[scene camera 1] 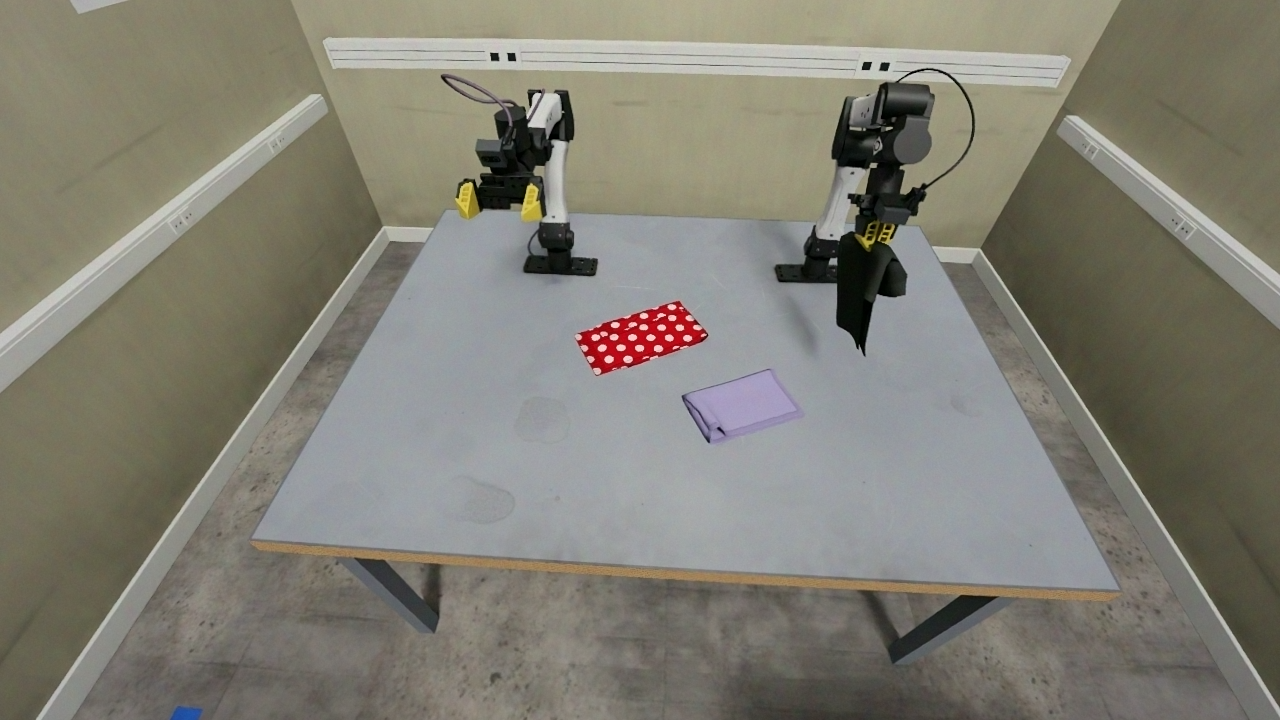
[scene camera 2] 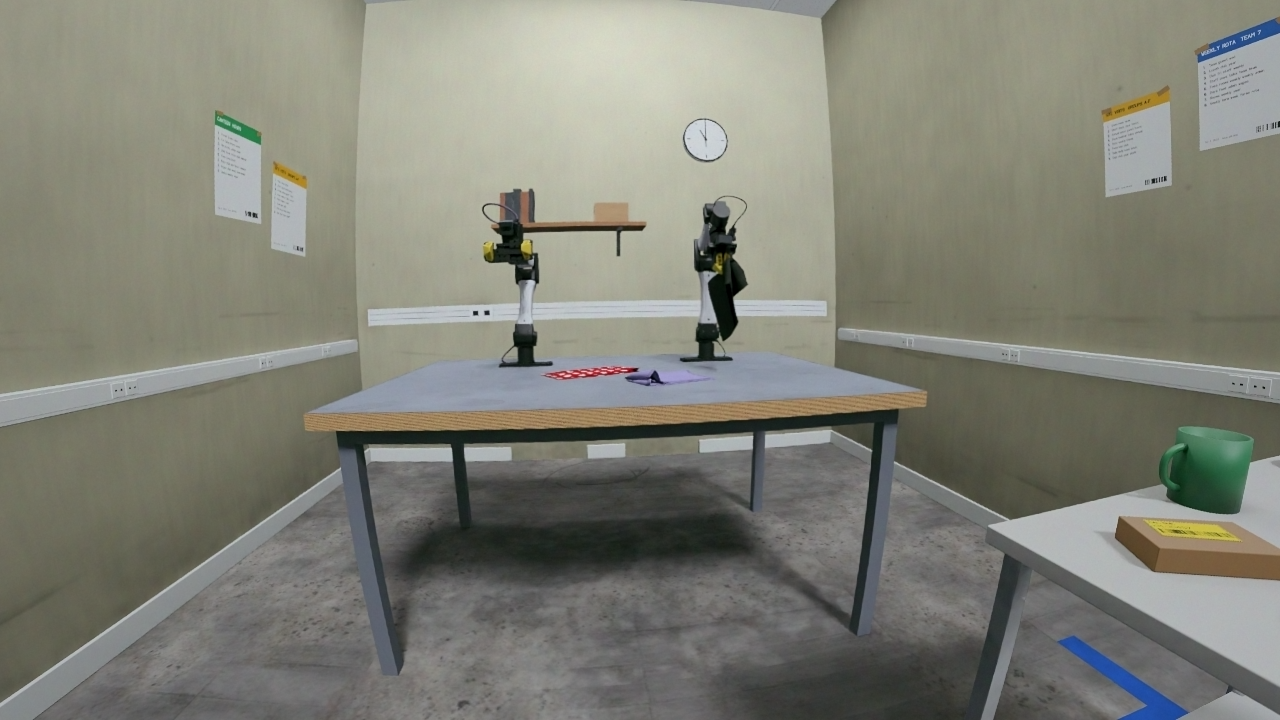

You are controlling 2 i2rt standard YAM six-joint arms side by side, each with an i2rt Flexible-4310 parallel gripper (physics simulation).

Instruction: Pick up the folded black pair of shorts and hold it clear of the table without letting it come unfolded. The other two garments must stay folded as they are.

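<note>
The black pair of shorts (scene camera 1: 856, 286) (scene camera 2: 724, 300) hangs in the air above the table at the right, draped down in folds on both sides of the grip. My left gripper (scene camera 1: 873, 236) (scene camera 2: 721, 263) is shut on the black shorts near their top. Whether every layer is still folded together cannot be told. My right gripper (scene camera 1: 498, 202) (scene camera 2: 507, 251) is open and empty, raised at the left. A red garment with white dots (scene camera 1: 640, 338) (scene camera 2: 590, 371) lies folded flat on the table. A purple garment (scene camera 1: 744, 404) (scene camera 2: 682, 377) lies folded flat nearer the front, with a small crease at its left end.
The grey table (scene camera 1: 402, 483) (scene camera 2: 429, 394) carries both arm bases at its back edge. Walls stand behind and on both sides. In scene camera 2, a white side table (scene camera 2: 1074, 546) at the right holds a green mug (scene camera 2: 1208, 470) and a brown box (scene camera 2: 1172, 557).
</note>
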